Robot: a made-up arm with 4 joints.
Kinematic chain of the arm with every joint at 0, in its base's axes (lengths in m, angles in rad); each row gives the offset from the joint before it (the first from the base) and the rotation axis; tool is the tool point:
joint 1: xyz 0 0 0.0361 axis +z
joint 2: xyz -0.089 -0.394 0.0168 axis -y
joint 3: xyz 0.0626 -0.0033 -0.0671 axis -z
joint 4: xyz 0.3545 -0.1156 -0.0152 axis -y
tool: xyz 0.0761 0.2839 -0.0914
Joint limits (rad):
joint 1: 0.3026..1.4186
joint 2: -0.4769..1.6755
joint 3: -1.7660..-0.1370
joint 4: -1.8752..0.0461
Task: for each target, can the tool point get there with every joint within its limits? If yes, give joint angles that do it. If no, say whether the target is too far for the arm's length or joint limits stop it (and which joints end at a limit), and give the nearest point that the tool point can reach.
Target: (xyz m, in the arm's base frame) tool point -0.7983 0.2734 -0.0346
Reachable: no: joint limits stop it (at a limit: joint 1, joint 2, joint 4) | nearest point -0.3128 -0.0972 -0.0153 | short by 0.611 m
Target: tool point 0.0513 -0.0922 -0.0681
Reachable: yes | joints 0.5066 0.8244 -1.2896 -1.6842
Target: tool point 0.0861 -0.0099 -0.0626
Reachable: yes | joints 0.9034 0.6347 -1.0957 -1.4006
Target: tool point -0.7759 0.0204 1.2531
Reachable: no: too far | nearest point 0.0806 -0.1542 0.5384 | short by 1.129 m
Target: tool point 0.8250 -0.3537 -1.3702
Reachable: no: too far | nearest point 0.2904 -0.0887 -0.3141 | short by 1.213 m
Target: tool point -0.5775 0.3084 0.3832
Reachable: no: joint limits stop it (at a limit: joint 1, joint 4) | nearest point -0.0410 0.0868 0.2347 | short by 0.599 m
